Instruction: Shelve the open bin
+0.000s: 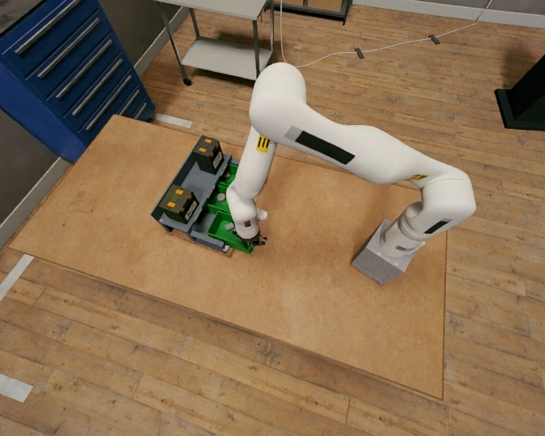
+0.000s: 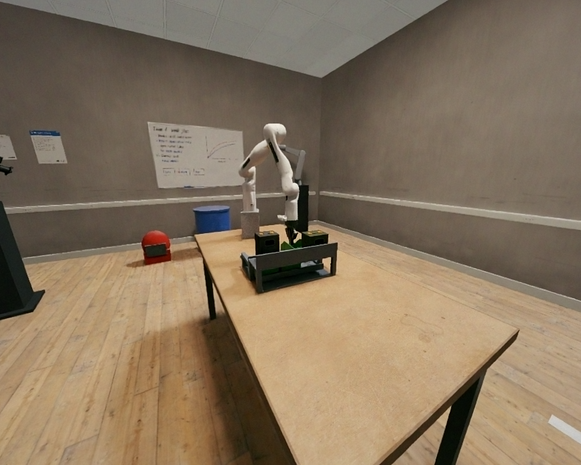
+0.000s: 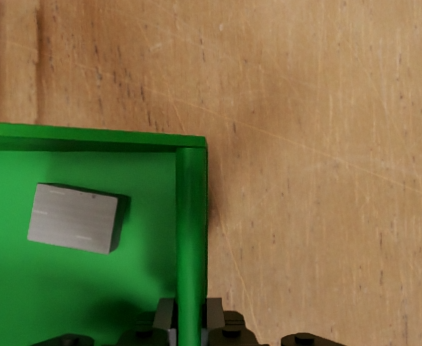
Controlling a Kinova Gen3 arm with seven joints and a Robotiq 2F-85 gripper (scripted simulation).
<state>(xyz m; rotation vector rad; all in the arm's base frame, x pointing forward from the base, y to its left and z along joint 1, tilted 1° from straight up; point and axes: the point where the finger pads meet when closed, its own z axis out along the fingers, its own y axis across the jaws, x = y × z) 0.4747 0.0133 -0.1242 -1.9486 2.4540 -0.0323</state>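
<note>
Right now the grey part is 10 cm ahead of my hand, 6 cm to the right of it and 3 cm below it. From my hand the other things lie so: grey shelf (18 cm ahead, 17 cm to the right).
</note>
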